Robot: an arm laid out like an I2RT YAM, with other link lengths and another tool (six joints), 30 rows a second.
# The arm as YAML. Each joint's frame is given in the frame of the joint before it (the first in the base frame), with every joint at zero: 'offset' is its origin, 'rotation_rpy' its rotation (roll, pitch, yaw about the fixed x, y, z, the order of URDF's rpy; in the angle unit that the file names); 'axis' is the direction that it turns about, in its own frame. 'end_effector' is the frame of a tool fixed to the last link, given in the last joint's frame.
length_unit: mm
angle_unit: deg
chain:
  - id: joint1
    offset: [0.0, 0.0, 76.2]
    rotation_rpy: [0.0, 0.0, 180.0]
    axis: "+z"
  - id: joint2
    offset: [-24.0, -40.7, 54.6]
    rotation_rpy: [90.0, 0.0, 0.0]
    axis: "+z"
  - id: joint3
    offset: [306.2, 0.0, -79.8]
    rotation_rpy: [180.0, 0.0, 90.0]
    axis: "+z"
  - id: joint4
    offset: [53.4, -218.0, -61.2]
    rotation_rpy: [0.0, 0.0, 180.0]
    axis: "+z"
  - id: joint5
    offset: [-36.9, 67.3, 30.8]
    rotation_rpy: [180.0, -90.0, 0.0]
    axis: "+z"
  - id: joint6
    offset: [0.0, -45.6, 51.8]
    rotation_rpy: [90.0, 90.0, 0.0]
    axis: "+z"
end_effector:
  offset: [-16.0, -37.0, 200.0]
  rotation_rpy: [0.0, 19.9, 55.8]
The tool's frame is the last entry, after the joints.
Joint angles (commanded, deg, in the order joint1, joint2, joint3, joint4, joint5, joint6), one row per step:
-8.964 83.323 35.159 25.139 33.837 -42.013
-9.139 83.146 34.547 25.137 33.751 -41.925
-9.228 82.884 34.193 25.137 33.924 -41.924
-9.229 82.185 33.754 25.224 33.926 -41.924
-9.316 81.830 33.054 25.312 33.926 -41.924
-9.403 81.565 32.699 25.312 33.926 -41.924
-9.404 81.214 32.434 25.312 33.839 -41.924
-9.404 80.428 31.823 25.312 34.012 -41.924
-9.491 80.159 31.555 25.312 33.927 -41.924
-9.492 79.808 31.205 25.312 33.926 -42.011
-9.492 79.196 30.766 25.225 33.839 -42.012
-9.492 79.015 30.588 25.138 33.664 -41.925
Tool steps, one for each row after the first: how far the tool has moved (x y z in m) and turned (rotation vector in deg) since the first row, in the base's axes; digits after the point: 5 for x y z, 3 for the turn. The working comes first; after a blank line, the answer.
Tool pose at each row, in the base's axes (x y z in m, rotation vector in deg; the steps are taken from these numbers as rounded here):
0.38619 -0.19406 0.15090 99.736 -41.969 101.718
0.38279 -0.19442 0.14752 100.040 -42.071 101.258
0.38022 -0.19530 0.14682 99.919 -42.162 100.997
0.37808 -0.19496 0.14861 99.620 -42.251 101.340
0.37446 -0.19499 0.14617 99.783 -42.251 101.027
0.37234 -0.19526 0.14530 99.802 -42.293 100.880
0.37115 -0.19474 0.14558 99.799 -42.293 101.020
0.36749 -0.19479 0.14634 99.508 -42.383 101.083
0.36602 -0.19483 0.14604 99.519 -42.425 101.081
0.36415 -0.19456 0.14571 99.544 -42.322 101.047
0.36182 -0.19385 0.14595 99.541 -42.319 101.188
0.36115 -0.19303 0.14529 99.730 -42.355 101.252

-0.00340 -0.00036 -0.00338 0.161 0.368 -0.125
-0.00597 -0.00124 -0.00408 0.109 0.468 -0.373
-0.00811 -0.00090 -0.00229 0.054 0.126 -0.375
-0.01173 -0.00093 -0.00473 0.094 0.380 -0.463
-0.01385 -0.00120 -0.00560 0.108 0.468 -0.550
-0.01504 -0.00068 -0.00532 0.129 0.378 -0.471
-0.01870 -0.00073 -0.00456 0.034 0.216 -0.630
-0.02017 -0.00077 -0.00486 0.067 0.210 -0.639
-0.02204 -0.00050 -0.00519 0.009 0.267 -0.611
-0.02437 0.00021 -0.00495 0.028 0.177 -0.530
-0.02504 0.00103 -0.00561 0.168 0.191 -0.397

